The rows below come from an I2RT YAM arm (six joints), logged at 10 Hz.
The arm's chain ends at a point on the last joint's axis. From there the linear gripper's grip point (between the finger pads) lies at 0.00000 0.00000 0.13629 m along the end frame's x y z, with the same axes.
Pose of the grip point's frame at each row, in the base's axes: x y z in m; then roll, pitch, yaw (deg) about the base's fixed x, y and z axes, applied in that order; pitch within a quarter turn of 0, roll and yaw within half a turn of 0:
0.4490 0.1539 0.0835 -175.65 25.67 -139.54
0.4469 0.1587 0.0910 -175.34 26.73 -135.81
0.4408 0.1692 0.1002 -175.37 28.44 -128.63
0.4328 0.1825 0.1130 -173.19 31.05 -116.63
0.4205 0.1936 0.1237 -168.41 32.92 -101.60
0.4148 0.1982 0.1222 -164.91 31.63 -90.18
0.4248 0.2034 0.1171 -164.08 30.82 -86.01
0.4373 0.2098 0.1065 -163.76 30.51 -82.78
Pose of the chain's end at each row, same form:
0.3975 0.1236 0.2060 -175.65 25.67 -139.54
0.3954 0.1241 0.2123 -175.34 26.73 -135.81
0.3918 0.1255 0.2197 -175.37 28.44 -128.63
0.3871 0.1273 0.2289 -173.19 31.05 -116.63
0.3791 0.1280 0.2358 -168.41 32.92 -101.60
0.3791 0.1293 0.2342 -164.91 31.63 -90.18
0.3922 0.1338 0.2297 -164.08 30.82 -86.01
0.4078 0.1391 0.2192 -163.76 30.51 -82.78

